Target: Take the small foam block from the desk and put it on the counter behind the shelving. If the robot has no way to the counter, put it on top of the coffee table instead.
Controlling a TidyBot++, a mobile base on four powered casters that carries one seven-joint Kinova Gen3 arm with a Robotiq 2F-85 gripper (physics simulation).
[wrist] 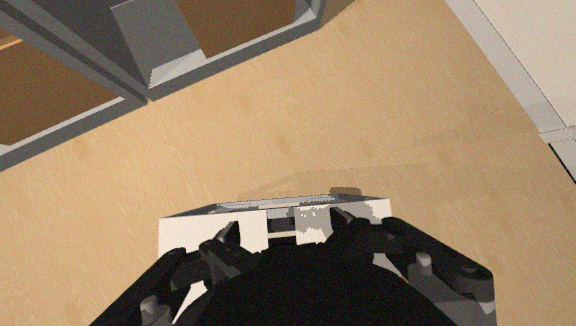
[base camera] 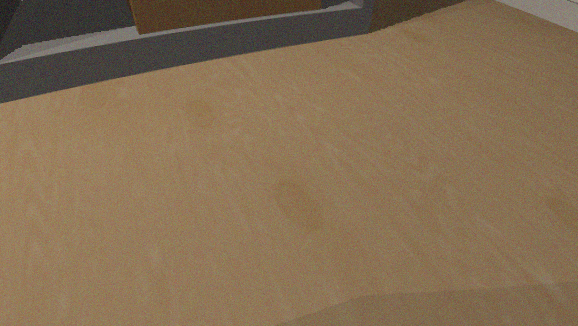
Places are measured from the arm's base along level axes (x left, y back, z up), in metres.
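Pixels of known places: gripper, between the fingertips: point(wrist: 285, 224).
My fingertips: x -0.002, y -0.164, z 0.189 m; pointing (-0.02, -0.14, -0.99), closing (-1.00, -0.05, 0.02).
Note:
Behind a point stands the place of what it marks.
My gripper point(wrist: 285, 224) @[x -0.002, y -0.164, z 0.189 m] is open, with no object visible between its fingers. It hangs above the white and grey top of the robot's base point(wrist: 210, 232) @[x 0.147, y -0.115, z -0.014 m] in the wrist view. A dark grey framed unit with brown panels, which looks like the shelving point(base camera: 200, 47) @[x 0.158, y -0.811, z -0.362 m] point(wrist: 235, 60) @[x 0.162, y -0.809, z -0.367 m], stands on the floor at the top left of the wrist view and along the top of the base view. It is apart from the gripper. The foam block, the desk and the coffee table do not show in either view. I cannot tell whether the counter shows.
Wooden floor point(base camera: 250, 150) @[x 0.032, y -0.497, z -0.396 m] point(wrist: 225, 135) @[x 0.225, y -0.448, z -0.396 m] lies between the base and the grey unit. A pale wall or panel point(wrist: 535, 45) @[x -1.296, y -0.777, z -0.246 m] with a light lower edge runs down the right side of the wrist view. Its pale edge also shows at the top right of the base view.

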